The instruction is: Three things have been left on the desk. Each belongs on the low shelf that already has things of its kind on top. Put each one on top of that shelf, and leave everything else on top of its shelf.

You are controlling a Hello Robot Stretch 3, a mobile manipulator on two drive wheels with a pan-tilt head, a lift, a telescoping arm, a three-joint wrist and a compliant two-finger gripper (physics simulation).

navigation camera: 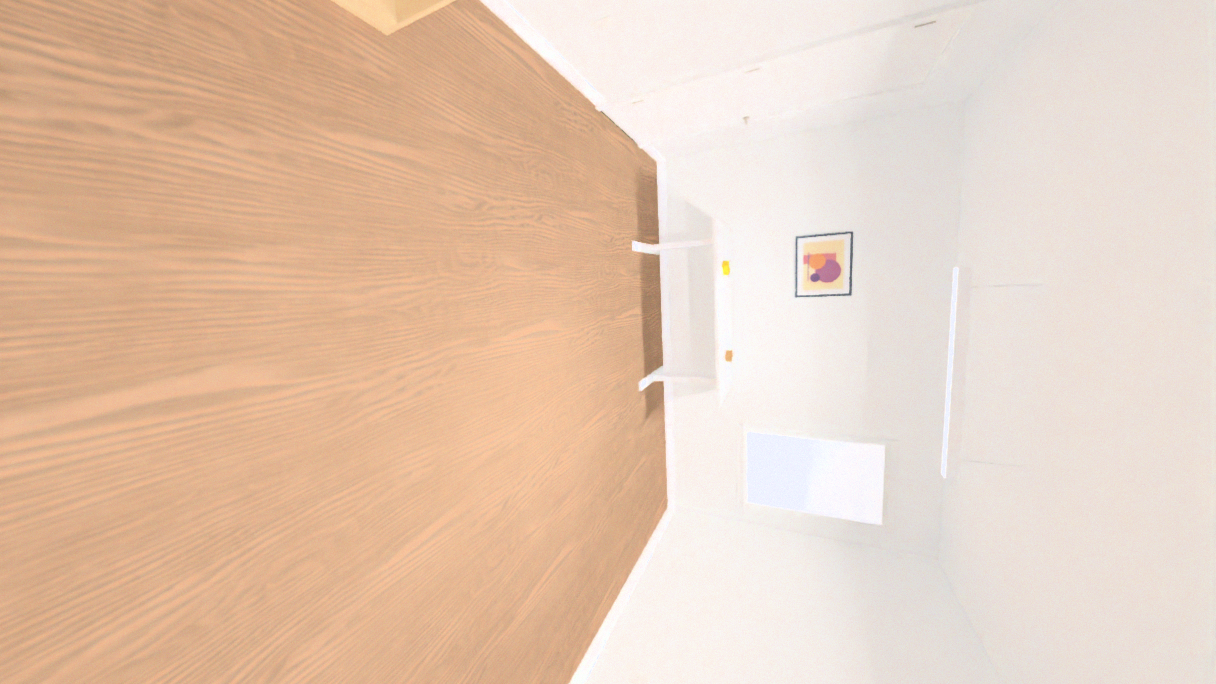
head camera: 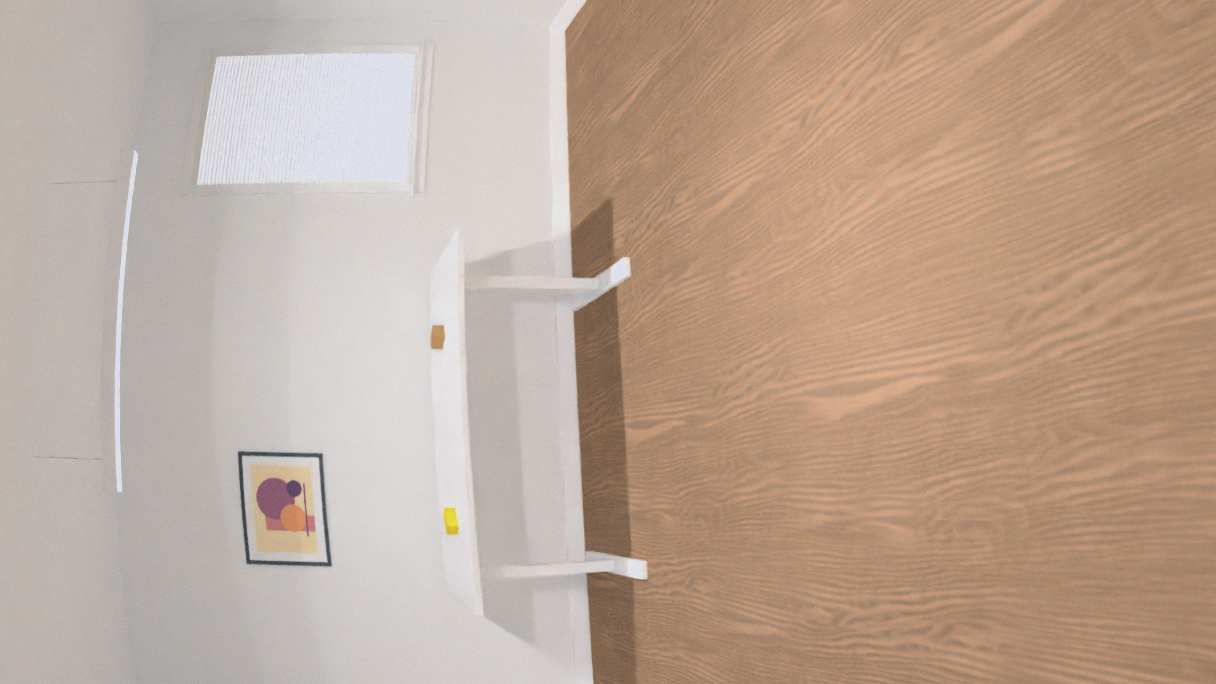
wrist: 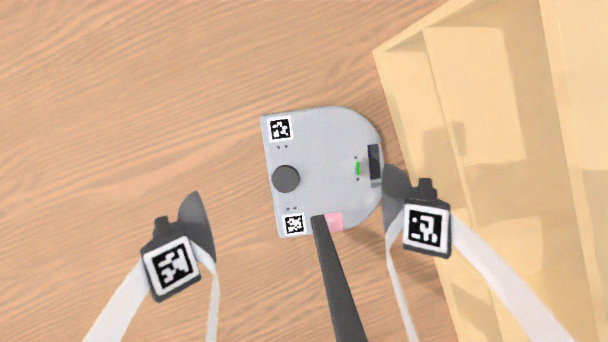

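Where they show: gripper, fingertip midpoint: (wrist: 295, 202); robot's base, origin of the base link: (wrist: 286, 166).
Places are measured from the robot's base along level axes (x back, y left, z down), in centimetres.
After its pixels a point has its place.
A white desk (head camera: 450, 425) @(x -343.1, y 60.9, z -72.1 cm) (navigation camera: 723, 314) @(x -342.6, y 61.1, z -72.1 cm) stands at the far wall; head and navigation pictures are turned sideways. An orange-brown block (head camera: 437, 336) @(x -357.1, y 25.9, z -75.5 cm) (navigation camera: 728, 355) @(x -357.7, y 26.7, z -74.8 cm) and a yellow block (head camera: 450, 520) @(x -331.9, y 98.6, z -75.1 cm) (navigation camera: 725, 267) @(x -331.2, y 99.1, z -74.6 cm) sit apart on its top. A third thing cannot be made out there. Part of a low light-wood shelf (navigation camera: 399, 12) (wrist: 395, 85) shows at the top edge of the navigation view and at the right of the wrist view; no things on its top show. My gripper (wrist: 295, 202) @(x 2.1, y -12.7, z -76.5 cm) is open and empty above my grey base, far from the desk.
My base (wrist: 325, 150) @(x 11.0, y -6.0, z -16.0 cm) is close beside the low shelf in the wrist view. Wood floor (head camera: 892, 340) @(x -161.0, y 11.6, z -0.1 cm) (navigation camera: 340, 340) @(x -74.4, y 11.6, z -0.1 cm) lies between me and the desk. A window (head camera: 310, 119) @(x -430.5, y -80.7, z -140.4 cm) (navigation camera: 814, 476) @(x -431.1, y -83.0, z -146.6 cm) and a framed picture (head camera: 284, 508) @(x -385.0, y 109.4, z -149.8 cm) (navigation camera: 823, 264) @(x -384.6, y 110.8, z -150.6 cm) are on the far wall.
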